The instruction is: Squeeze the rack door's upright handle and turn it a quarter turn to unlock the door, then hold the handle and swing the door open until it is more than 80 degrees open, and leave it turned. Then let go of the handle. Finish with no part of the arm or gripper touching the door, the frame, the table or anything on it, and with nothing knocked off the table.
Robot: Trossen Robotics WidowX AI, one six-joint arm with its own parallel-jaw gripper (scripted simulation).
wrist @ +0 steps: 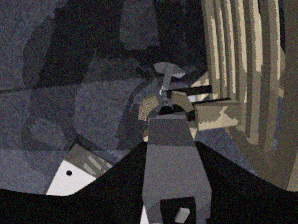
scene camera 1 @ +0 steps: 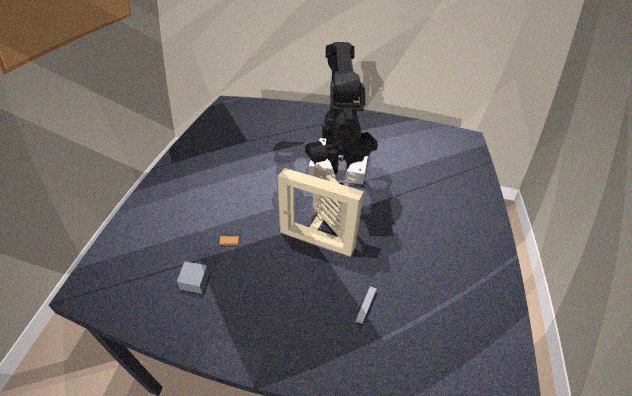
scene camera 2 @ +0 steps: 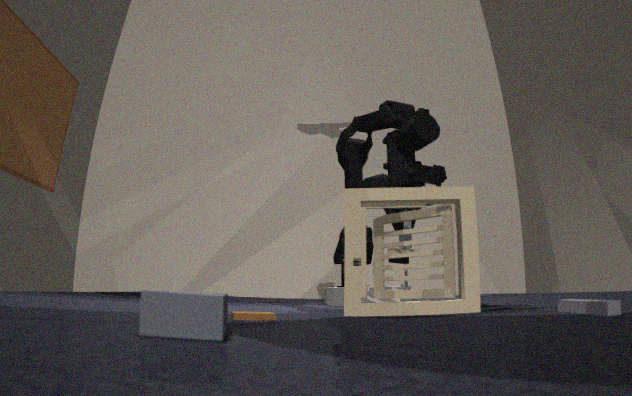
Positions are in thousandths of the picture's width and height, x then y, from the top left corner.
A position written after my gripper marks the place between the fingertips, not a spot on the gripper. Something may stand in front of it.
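Observation:
There's a slatted door (wrist: 784, 199) that I can see, and a grey cube (scene camera 2: 282, 794); scene camera 1 has the cube (scene camera 1: 306, 701) too. And I can see my gripper (scene camera 2: 640, 595), with the wrist view giving me the gripper (wrist: 572, 663) as well, and scene camera 1 showing my gripper (scene camera 1: 539, 436).

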